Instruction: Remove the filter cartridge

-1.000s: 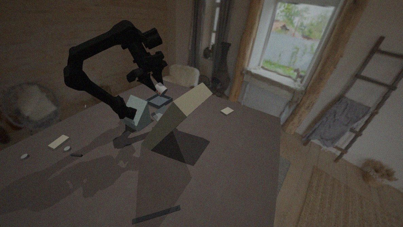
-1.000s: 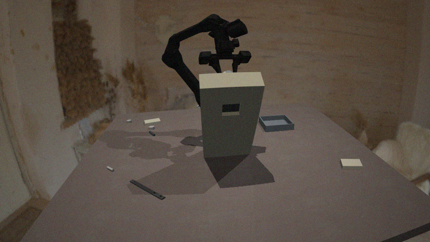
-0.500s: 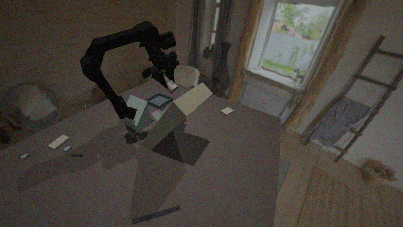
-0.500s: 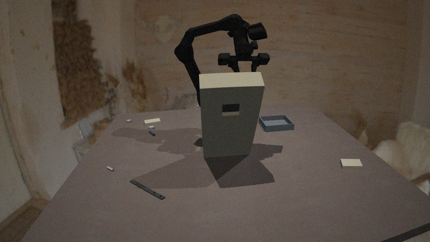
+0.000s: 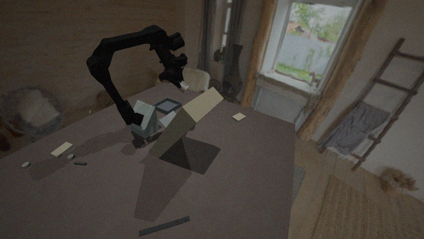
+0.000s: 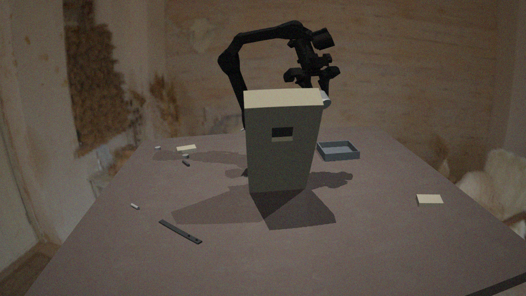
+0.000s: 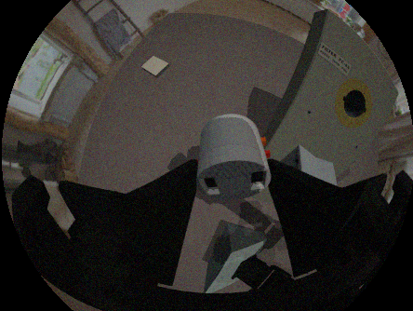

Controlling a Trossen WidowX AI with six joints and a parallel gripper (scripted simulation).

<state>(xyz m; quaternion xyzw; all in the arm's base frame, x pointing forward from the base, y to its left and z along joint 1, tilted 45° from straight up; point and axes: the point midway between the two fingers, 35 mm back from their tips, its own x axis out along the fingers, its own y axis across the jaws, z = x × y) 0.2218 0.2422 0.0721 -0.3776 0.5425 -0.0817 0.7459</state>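
Now: gripper tip 27 cm above the blue tray, 26 cm past it and 16 cm to the right of it. The rest, counted from my gripper tip: round filter cartridge (right at my gripper tip); service panel (15 cm to the right, 10 cm below, 9 cm ahead).
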